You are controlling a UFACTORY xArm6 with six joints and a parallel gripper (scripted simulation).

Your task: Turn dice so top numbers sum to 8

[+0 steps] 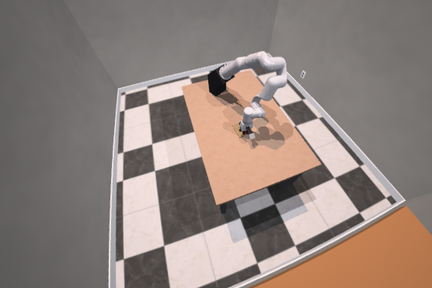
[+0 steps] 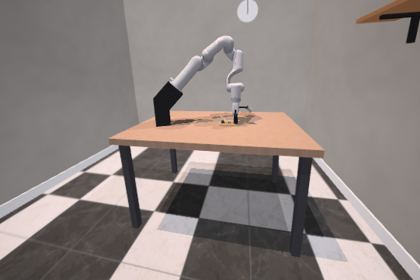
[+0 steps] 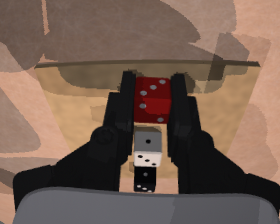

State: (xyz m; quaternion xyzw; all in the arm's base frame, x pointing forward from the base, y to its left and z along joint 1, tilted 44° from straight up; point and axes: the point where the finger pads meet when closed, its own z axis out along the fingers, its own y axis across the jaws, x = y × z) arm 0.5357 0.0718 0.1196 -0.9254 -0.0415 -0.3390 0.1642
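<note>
Now: the red die 10 mm below my hand. Also, from my hand: white die: 50 mm behind, 10 mm to the right, 10 mm below; tan mat: 50 mm behind, 10 mm to the right, 20 mm below.
</note>
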